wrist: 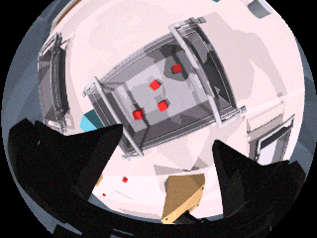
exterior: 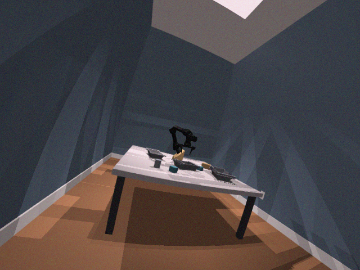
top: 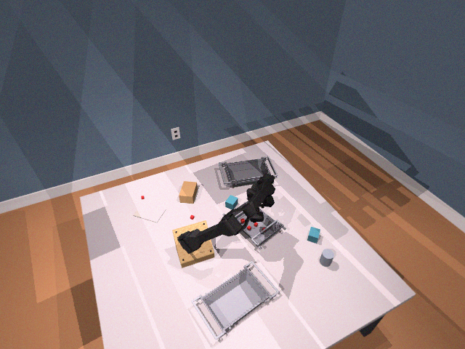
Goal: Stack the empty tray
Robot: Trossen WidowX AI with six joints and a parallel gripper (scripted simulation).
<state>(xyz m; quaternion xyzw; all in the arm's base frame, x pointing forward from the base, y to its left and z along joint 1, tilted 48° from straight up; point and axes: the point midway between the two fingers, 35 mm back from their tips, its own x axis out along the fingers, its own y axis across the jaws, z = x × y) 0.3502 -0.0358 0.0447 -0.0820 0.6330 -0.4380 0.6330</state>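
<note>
Now: the plastic tray 270 mm behind my gripper tip, 280 mm to the right of it and 100 mm below it. Also, from my gripper tip: tan block: 180 mm behind, 420 mm to the left, 120 mm below; grey cylinder: 210 mm ahead, 330 mm to the right, 110 mm below; flat cream card: 420 mm behind, 410 mm to the left, 140 mm below.
</note>
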